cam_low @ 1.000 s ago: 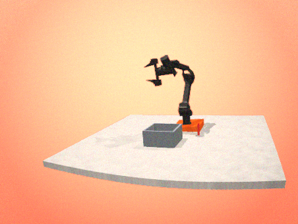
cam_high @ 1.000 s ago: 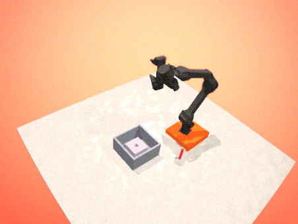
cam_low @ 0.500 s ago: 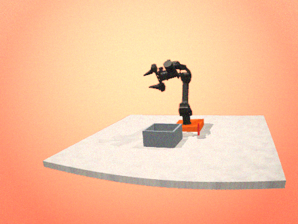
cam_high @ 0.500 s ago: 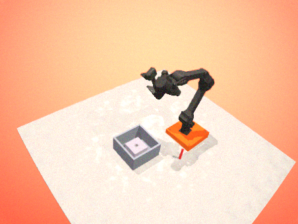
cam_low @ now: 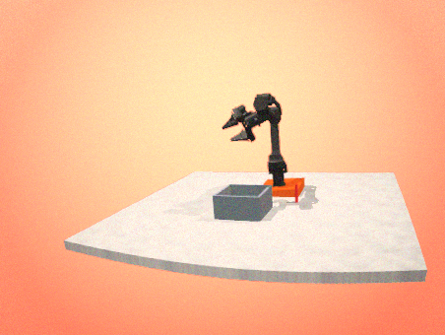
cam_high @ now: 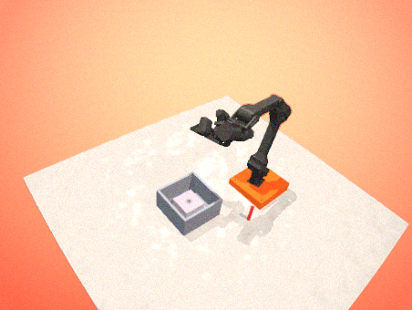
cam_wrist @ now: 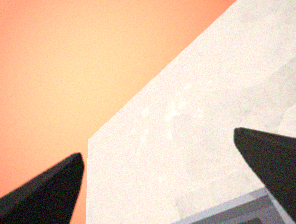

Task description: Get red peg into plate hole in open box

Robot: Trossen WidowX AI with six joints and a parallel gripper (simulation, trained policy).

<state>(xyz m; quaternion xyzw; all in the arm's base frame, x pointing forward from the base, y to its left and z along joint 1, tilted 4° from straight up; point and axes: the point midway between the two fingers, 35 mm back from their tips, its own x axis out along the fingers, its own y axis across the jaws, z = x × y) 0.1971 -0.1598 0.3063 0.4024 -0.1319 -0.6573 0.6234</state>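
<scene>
Right now the red peg is 20 mm behind my gripper tip, 290 mm to the left of it and 270 mm below it. Also, from my gripper tip: grey box 110 mm ahead, 70 mm to the left, 290 mm below; then pale plate 110 mm ahead, 70 mm to the left, 270 mm below.
</scene>
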